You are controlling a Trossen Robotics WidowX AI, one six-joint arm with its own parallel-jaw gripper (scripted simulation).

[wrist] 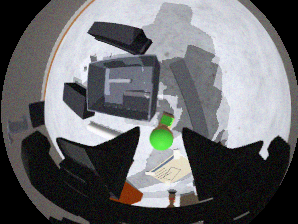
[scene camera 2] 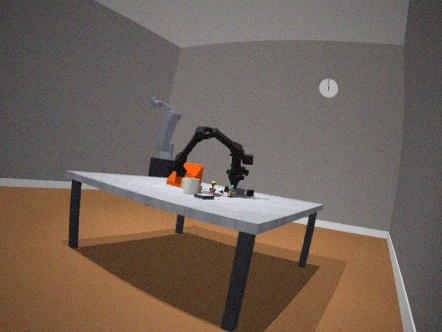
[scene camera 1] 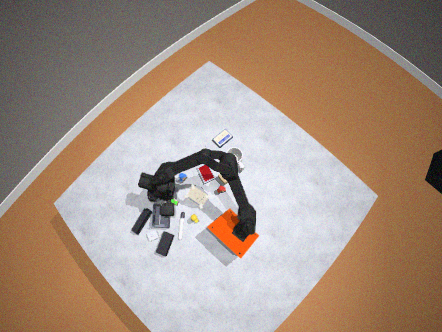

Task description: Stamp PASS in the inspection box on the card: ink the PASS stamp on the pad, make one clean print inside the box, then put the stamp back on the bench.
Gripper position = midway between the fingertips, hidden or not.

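Observation:
From the wrist I can see a cream card [wrist: 176, 166], and my gripper [wrist: 161, 130] is there too.

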